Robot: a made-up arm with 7 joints. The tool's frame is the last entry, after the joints.
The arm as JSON. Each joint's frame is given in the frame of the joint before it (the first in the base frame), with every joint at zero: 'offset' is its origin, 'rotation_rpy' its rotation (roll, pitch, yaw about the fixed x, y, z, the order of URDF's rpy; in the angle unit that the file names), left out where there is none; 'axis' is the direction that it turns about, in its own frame. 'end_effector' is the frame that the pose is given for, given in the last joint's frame.
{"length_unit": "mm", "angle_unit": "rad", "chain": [
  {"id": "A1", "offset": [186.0, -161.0, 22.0], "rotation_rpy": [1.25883, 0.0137, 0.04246], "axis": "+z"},
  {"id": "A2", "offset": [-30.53, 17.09, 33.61], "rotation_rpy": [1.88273, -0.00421, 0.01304], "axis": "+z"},
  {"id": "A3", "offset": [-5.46, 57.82, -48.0], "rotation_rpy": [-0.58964, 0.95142, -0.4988], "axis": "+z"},
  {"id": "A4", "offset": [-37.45, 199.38, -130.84], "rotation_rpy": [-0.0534, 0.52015, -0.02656], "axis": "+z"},
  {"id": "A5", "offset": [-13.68, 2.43, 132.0], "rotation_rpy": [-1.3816, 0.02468, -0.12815], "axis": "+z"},
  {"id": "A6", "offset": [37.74, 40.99, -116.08], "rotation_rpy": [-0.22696, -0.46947, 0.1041], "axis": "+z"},
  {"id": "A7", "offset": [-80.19, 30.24, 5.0], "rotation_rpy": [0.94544, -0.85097, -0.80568], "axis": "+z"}
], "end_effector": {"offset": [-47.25, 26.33, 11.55], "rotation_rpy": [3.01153, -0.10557, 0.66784]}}
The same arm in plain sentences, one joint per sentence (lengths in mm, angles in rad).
The arm has seven revolute joints in a row. What follows holds with every joint at zero, and every direction is one of the base frame's.
Joint 1 sits 186 mm along +x and 161 mm along -y and 22 mm along +z from the base frame's origin and turns about the direction (0.0446, -0.950697, 0.306899).
Joint 2 sits 29 mm along -x and 28 mm along -y and 27 mm along +z from joint 1 and turns about -z.
Joint 3 sits 3 mm along -x and 58 mm along -y and 48 mm along +z from joint 2 and turns about the direction (0.866506, -0.127901, -0.482503).
Joint 4 sits 124 mm along -x and 183 mm along -y and 97 mm along +z from joint 3 and turns about +x.
Joint 5 sits 132 mm along +x and 7 mm along -y and 12 mm along -z from joint 4 and turns about the direction (0.188008, -0.868938, 0.45782).
Joint 6 sits 63 mm along -x and 111 mm along +y and 17 mm along -z from joint 5 and turns about -y.
Joint 7 sits 28 mm along -x and 5 mm along -y and 81 mm along -z from joint 6 and turns about the direction (0.26871, -0.385915, -0.882533).
The tool frame, which is the frame that the pose is given for, sits 41 mm along -x and 17 mm along +y and 33 mm along -z from joint 7; its axes are the base frame's turned by roll 0.1959, pitch -0.2622 and yaw -1.7066 rad (as in URDF: about the fixed x, then y, then z).

